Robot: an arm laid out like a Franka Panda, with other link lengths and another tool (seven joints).
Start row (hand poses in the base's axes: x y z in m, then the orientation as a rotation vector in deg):
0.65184 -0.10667 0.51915 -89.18 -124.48 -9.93
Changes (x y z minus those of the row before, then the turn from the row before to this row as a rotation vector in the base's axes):
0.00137 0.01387 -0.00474 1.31 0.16 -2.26
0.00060 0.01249 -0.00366 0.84 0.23 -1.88
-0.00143 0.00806 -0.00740 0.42 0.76 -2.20
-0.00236 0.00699 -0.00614 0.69 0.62 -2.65
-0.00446 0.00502 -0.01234 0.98 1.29 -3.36
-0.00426 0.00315 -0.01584 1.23 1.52 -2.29
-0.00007 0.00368 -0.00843 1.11 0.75 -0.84
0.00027 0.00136 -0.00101 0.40 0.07 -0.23
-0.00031 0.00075 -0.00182 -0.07 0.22 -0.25
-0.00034 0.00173 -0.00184 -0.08 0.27 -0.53
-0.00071 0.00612 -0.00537 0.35 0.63 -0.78
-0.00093 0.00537 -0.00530 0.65 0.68 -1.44
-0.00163 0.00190 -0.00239 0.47 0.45 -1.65
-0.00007 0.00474 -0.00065 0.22 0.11 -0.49
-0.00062 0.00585 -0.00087 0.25 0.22 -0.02
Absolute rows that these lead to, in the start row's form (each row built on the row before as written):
0.65321 -0.09280 0.51441 -90.91 -122.12 -11.90
0.65381 -0.08031 0.51075 -92.43 -120.16 -13.19
0.65238 -0.07225 0.50335 -94.39 -117.72 -13.70
0.65002 -0.06526 0.49721 -96.65 -114.88 -14.74
0.64556 -0.06024 0.48487 -99.25 -110.81 -15.69
0.64130 -0.05709 0.46903 -100.47 -107.30 -16.25
0.64123 -0.05341 0.46060 -100.43 -105.58 -16.86
0.64150 -0.05205 0.45959 -100.37 -105.16 -17.23
0.64119 -0.05130 0.45777 -100.63 -104.83 -17.06
0.64085 -0.04957 0.45593 -101.15 -104.24 -16.95
0.64014 -0.04345 0.45056 -101.56 -102.99 -16.97
0.63921 -0.03808 0.44526 -102.36 -101.02 -17.46
0.63758 -0.03618 0.44287 -103.49 -99.10 -18.10
0.63751 -0.03144 0.44222 -103.77 -98.51 -18.38
0.63689 -0.02559 0.44135 -103.58 -98.23 -18.38

